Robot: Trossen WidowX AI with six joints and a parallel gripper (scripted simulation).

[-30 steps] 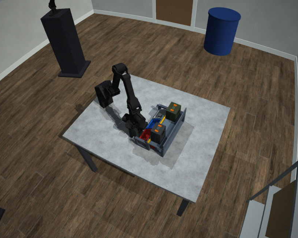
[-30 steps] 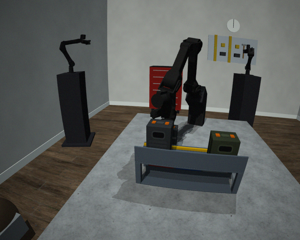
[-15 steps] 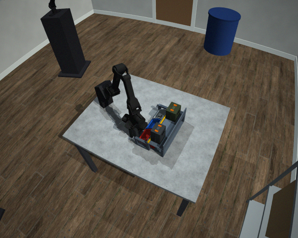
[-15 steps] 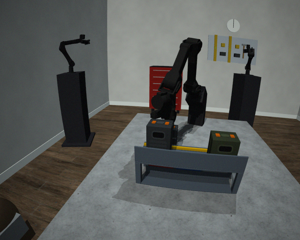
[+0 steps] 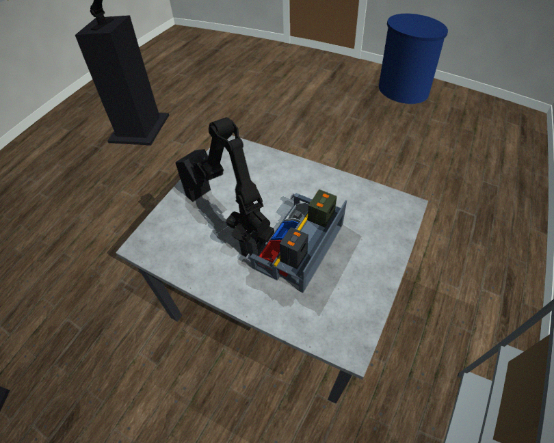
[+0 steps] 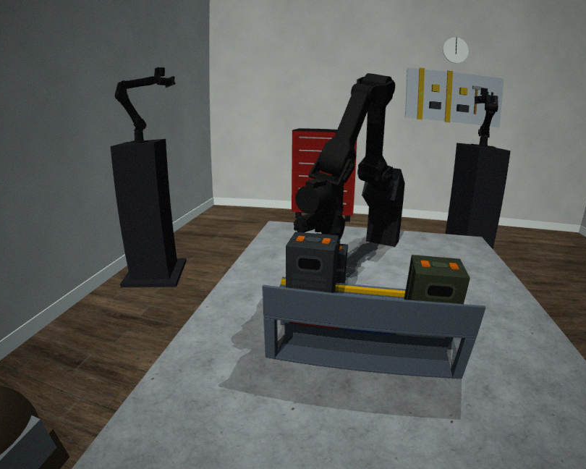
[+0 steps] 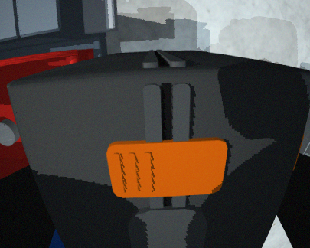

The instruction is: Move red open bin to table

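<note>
Right now my hand is 110 mm short of the red open bin, 40 mm to the left of it and 70 mm above it. From my hand the other things lie so: yellow rail (180 mm ahead, 50 mm to the left, 10 mm below); grey bin (190 mm ahead, 170 mm to the left, 70 mm below); blue bin (150 mm ahead, 70 mm to the left, 70 mm below).
</note>
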